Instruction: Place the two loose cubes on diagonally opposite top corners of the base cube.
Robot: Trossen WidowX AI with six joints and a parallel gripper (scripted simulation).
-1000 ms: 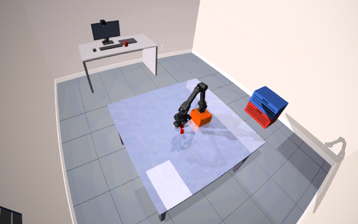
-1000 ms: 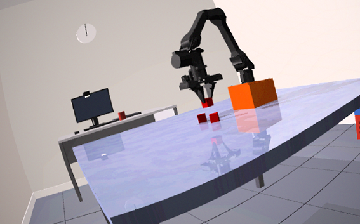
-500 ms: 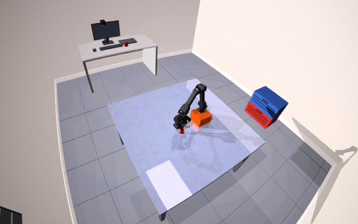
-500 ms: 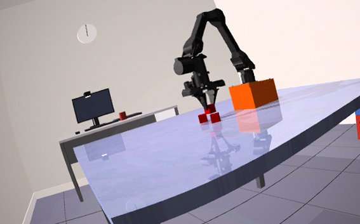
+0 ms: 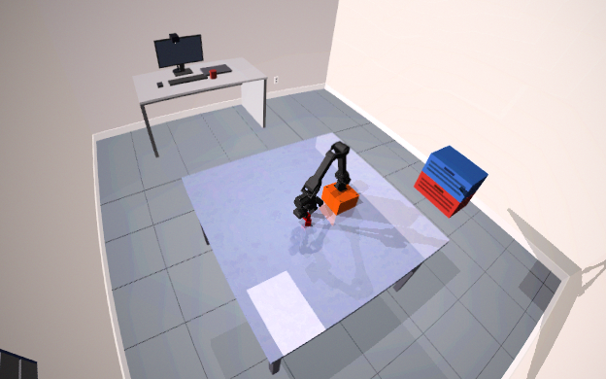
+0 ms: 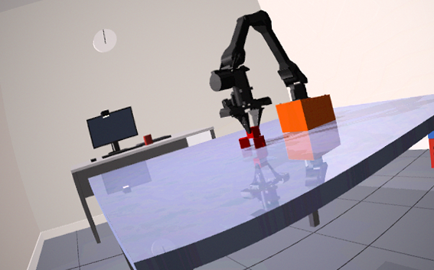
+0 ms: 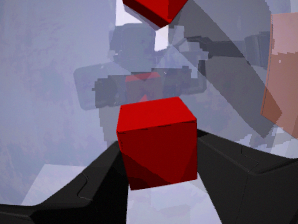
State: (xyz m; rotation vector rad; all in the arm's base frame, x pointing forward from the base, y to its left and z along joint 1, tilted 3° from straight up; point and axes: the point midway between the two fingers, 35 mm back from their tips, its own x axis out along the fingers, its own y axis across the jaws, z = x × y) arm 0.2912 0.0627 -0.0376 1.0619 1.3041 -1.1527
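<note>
My gripper tip is now right at the red cube.
</note>
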